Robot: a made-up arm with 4 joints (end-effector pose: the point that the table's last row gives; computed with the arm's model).
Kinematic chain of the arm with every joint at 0, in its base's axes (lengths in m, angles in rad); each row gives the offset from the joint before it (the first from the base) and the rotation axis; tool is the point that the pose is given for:
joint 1: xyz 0 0 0.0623 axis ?
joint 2: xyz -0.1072 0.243 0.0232 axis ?
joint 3: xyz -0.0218 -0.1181 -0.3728 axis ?
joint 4: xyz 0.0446 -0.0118 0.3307 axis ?
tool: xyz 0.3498 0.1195 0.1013
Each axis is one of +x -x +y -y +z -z.
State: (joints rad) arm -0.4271 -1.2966 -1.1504 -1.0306
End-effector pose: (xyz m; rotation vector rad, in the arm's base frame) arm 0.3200 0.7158 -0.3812 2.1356 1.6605 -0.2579
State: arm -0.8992 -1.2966 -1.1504 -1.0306
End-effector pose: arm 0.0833 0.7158 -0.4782 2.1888 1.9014 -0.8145
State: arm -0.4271 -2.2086 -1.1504 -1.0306
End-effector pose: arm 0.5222 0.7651 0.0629 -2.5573 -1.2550 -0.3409
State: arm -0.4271 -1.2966 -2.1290 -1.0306
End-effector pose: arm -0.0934 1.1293 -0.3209 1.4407 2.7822 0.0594
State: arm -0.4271 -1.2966 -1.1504 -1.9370
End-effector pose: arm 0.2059 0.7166 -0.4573 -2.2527 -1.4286 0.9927
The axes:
joint 1: -y
joint 2: -x
joint 3: -y
joint 4: -x

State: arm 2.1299 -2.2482 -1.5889 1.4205
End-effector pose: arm -0.4702 0.8514 -0.1239 -1.3402 -1.8728 1.6687
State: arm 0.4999 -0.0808 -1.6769 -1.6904
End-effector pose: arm 0.6177 0.0645 -0.5178 1.5091 0.9396 -0.9309
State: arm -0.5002 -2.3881 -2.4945 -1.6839
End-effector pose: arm 0.1092 1.0778 0.6367 -0.9190 -2.1334 -0.6359
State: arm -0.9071 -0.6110 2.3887 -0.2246
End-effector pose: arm -0.7281 0.4636 0.4179 0.1243 -1.4984 -0.5027
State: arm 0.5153 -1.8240 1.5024 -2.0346
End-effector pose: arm -0.3042 0.2657 -0.4018 -1.6123 1.4807 -0.6107
